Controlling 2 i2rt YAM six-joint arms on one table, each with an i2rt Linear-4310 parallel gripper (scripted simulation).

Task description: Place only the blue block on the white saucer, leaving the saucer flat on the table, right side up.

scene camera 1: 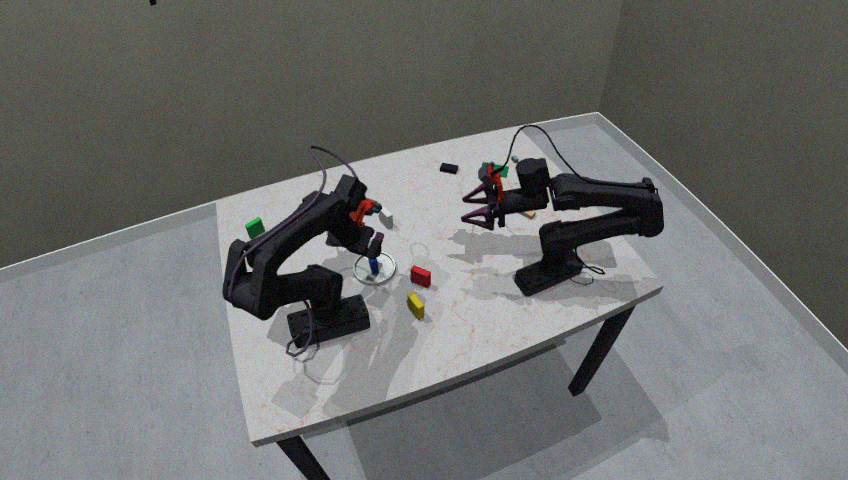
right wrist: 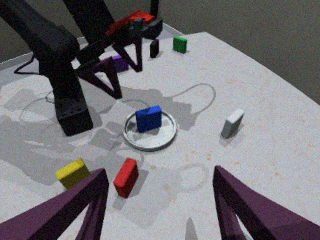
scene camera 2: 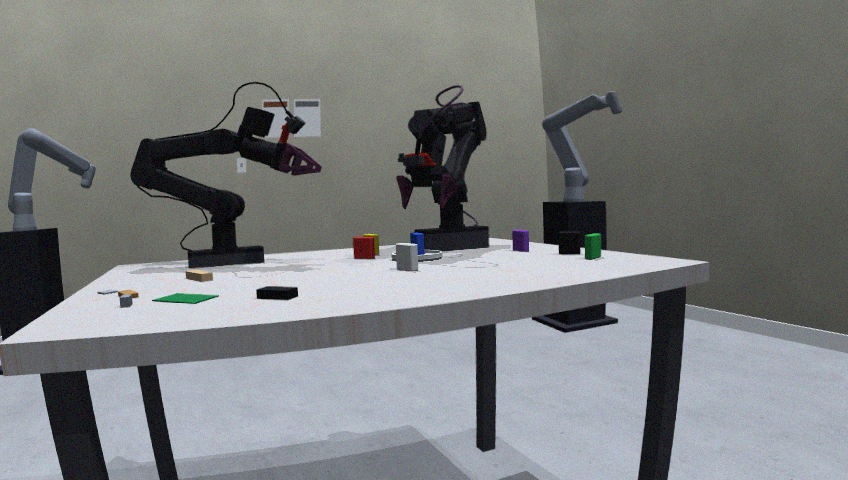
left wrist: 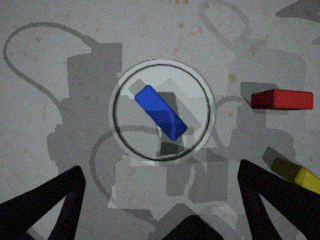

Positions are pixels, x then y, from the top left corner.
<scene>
my left gripper: scene camera 1 363,248; right wrist 130,83; scene camera 2; left wrist
my right gripper: scene camera 1 462,209; right wrist; scene camera 2; not seen in the left wrist view (out of frame)
same spot on my left gripper: (left wrist: pixel 289 199) = (scene camera 2: pixel 403 188)
same spot on my right gripper: (right wrist: pixel 232 196) = (scene camera 2: pixel 304 155)
</scene>
